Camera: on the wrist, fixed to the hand. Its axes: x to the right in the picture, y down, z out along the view.
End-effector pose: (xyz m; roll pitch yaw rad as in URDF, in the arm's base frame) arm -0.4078 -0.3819 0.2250 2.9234 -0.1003 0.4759
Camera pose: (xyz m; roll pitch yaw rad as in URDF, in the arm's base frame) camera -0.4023 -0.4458 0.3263 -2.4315 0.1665 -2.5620
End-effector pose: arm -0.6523 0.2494 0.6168 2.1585 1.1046 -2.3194
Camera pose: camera -0.6973 0.1589 0.6813 -1.9262 -1.1124 1.0964
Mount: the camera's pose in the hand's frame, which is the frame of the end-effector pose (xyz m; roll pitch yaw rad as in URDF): -0.0141 0.0803 -0.0879 0.4818 -0.0873 3.0559
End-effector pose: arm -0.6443 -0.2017 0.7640 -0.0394 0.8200 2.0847
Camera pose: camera -0.6737 -0.3058 0.7122 0.6259 -0.8992 -1.1998
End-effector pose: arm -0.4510 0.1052 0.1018 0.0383 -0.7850 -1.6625
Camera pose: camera -0.3723 0.0478 0.0319 0.3680 0.6914 1.3726
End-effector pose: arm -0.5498 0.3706 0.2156 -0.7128 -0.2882 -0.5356
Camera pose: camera -0.5307 0.3630 0.0975 1.1556 0.2758 2.4794
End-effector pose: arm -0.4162 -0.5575 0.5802 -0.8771 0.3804 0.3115
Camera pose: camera -0.4654 -0.5904 0.4759 1.4029 -0.3676 -2.9607
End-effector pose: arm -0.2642 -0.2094 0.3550 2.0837 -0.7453 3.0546
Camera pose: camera -0.1807 -0.2540 0.4286 -1.5021 0.7076 0.0687
